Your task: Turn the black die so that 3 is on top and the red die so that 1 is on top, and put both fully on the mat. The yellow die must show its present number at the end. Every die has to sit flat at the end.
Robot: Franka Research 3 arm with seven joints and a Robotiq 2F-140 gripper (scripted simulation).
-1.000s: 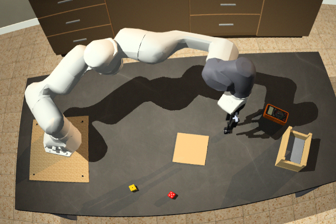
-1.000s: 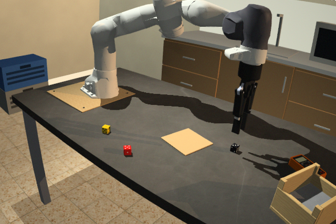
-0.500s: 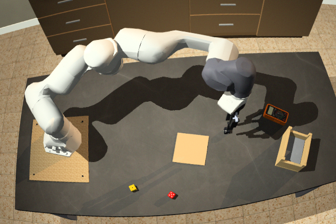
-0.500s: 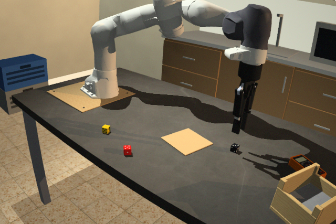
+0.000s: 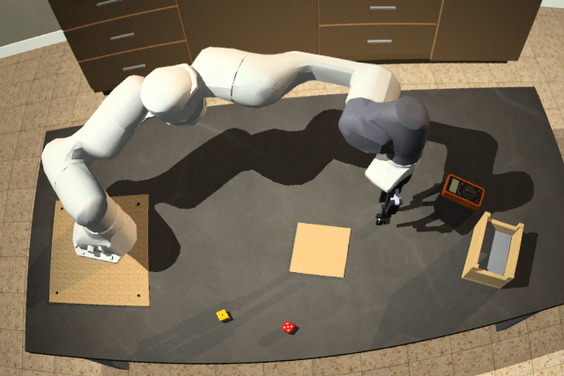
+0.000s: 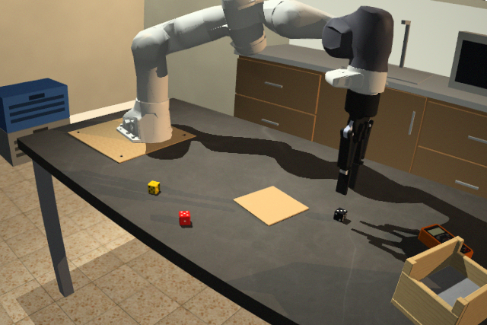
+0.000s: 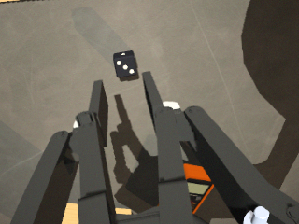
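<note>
Now: the black die 110 mm below my hand. Round my hand: wooden box 310 mm ahead, 160 mm to the right, 70 mm below; then tan mat 170 mm behind, 120 mm below, 60 mm to the right; then orange multimeter 270 mm ahead, 100 mm below, 40 mm to the left.
</note>
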